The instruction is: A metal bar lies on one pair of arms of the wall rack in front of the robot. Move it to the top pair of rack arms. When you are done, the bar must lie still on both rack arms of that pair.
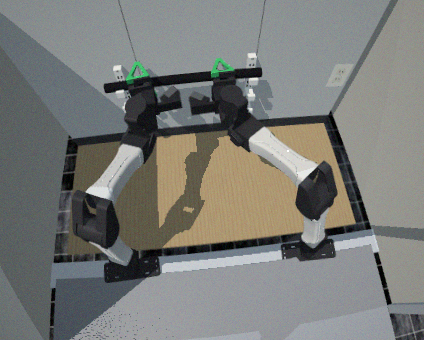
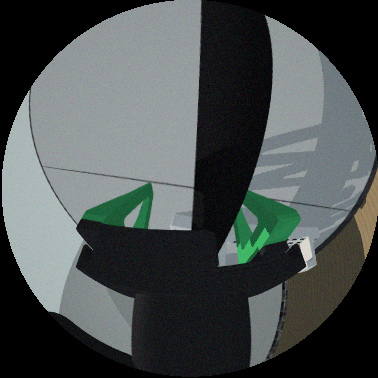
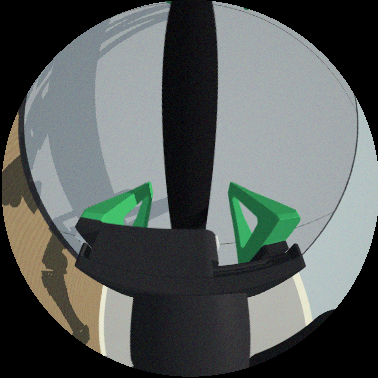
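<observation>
The black metal bar [image 1: 185, 78] [image 2: 230, 90] [image 3: 190, 100] lies across the wall rack, near the tops of the white left upright [image 1: 118, 71] and right upright [image 1: 251, 59]. White rack arms show under both ends, at the left [image 1: 119, 93] and at the right [image 1: 254, 80]; they look like the topmost pair, but exact contact is hard to see. My left gripper [image 1: 137, 71] [image 2: 190, 187] is open, its green fingers apart around the bar. My right gripper [image 1: 222, 68] [image 3: 190, 186] is open around the bar too, with a gap on both sides.
Lower white rack arms [image 1: 251, 94] show on the right upright below the bar. Both forearms reach over the wooden floor panel [image 1: 250, 200]. A wall outlet [image 1: 339, 75] is at the right. Two thin lines run up the wall above the rack.
</observation>
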